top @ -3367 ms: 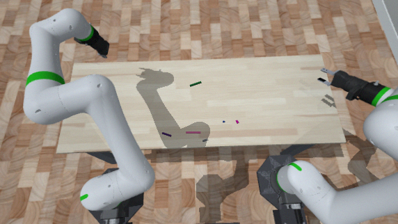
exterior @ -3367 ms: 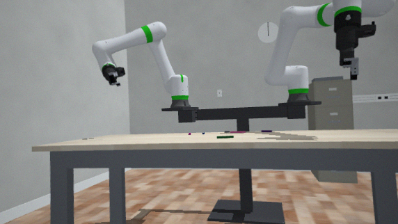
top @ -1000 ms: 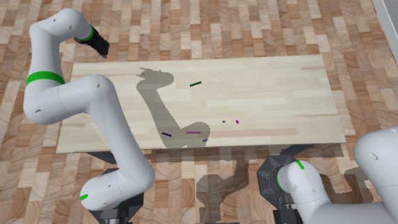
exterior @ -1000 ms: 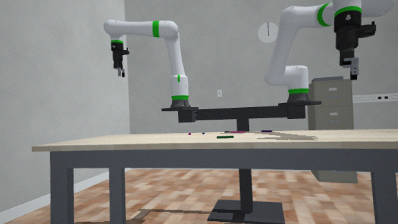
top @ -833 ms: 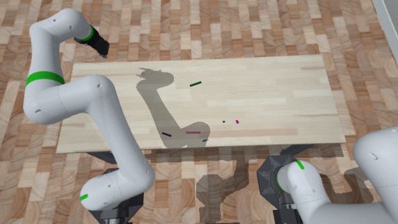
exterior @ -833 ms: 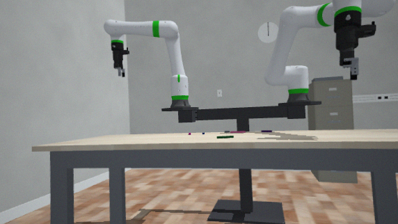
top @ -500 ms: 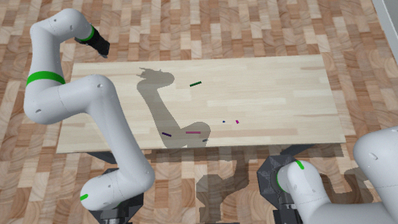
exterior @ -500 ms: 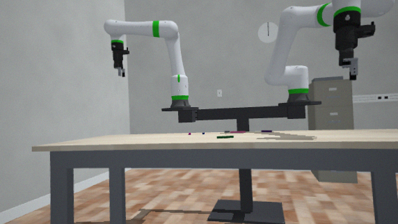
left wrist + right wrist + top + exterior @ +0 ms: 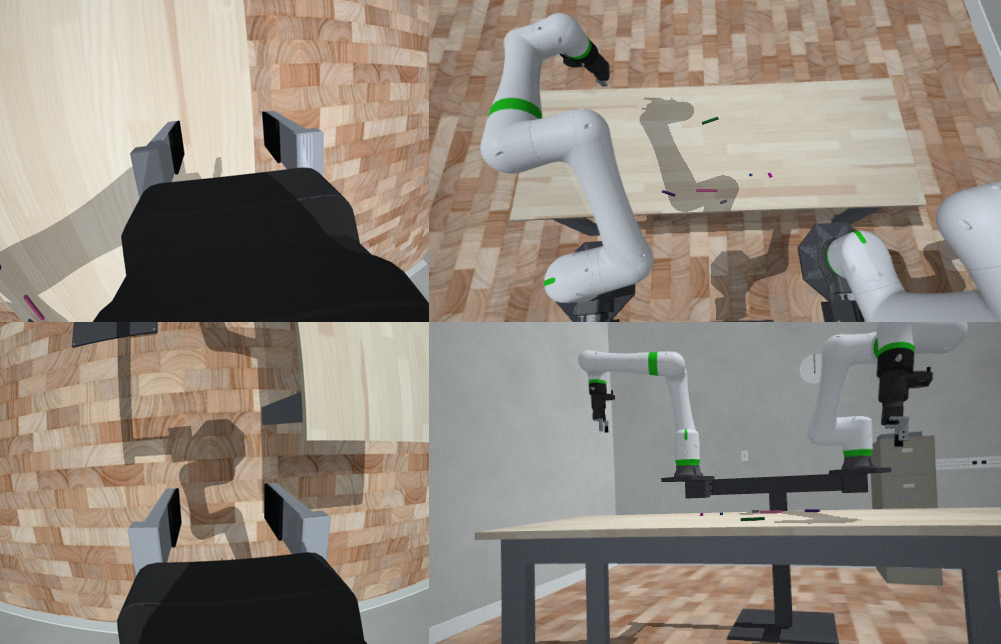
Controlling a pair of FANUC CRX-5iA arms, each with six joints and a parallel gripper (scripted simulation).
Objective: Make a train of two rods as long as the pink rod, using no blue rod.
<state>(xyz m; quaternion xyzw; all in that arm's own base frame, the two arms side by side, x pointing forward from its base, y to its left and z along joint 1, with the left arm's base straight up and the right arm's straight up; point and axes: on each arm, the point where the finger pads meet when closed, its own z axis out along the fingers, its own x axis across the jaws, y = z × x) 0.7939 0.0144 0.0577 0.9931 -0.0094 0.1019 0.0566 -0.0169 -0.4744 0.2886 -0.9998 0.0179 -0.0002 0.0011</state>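
Right now my left hand is 590 mm to the left of the blue rod, 400 mm past it and 230 mm above it. Also, from my left hand: purple rod (460 mm behind, 230 mm to the right, 230 mm below); then pink rod (460 mm behind, 390 mm to the right, 230 mm below); then green rod (430 mm to the right, 230 mm below, 110 mm behind).
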